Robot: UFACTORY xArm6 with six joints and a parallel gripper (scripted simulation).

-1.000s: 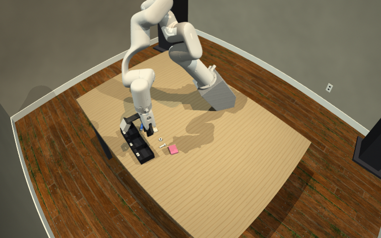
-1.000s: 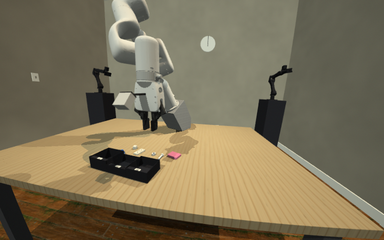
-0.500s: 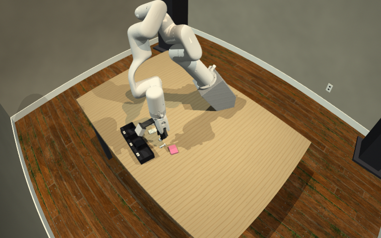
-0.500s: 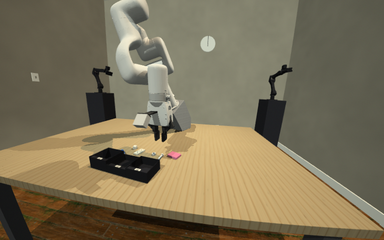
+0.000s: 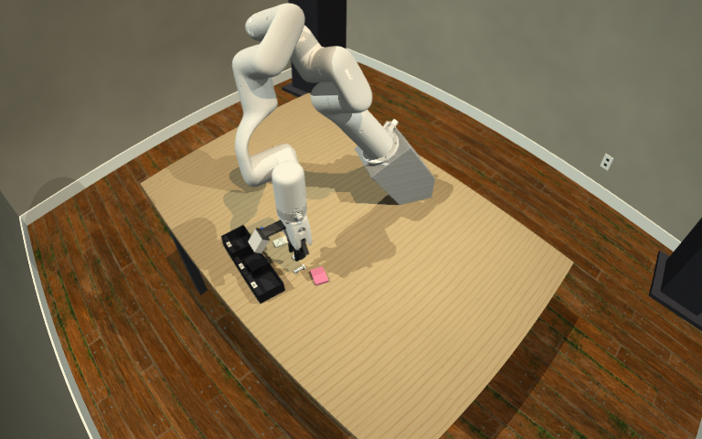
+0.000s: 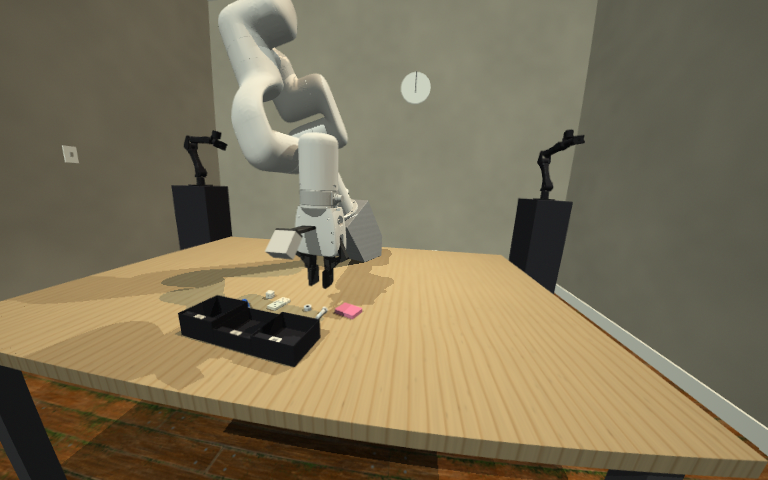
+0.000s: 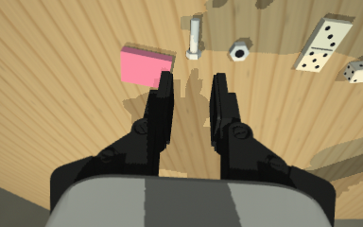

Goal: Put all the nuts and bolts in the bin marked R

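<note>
Right now the white bolt is 90 mm below my hand and 10 mm behind it. Round my hand: white domino (110 mm to the right, 90 mm below, 40 mm behind); grey hex nut (90 mm below, 40 mm to the right, 20 mm behind); pink pad (90 mm below, 60 mm to the left, 20 mm behind).
</note>
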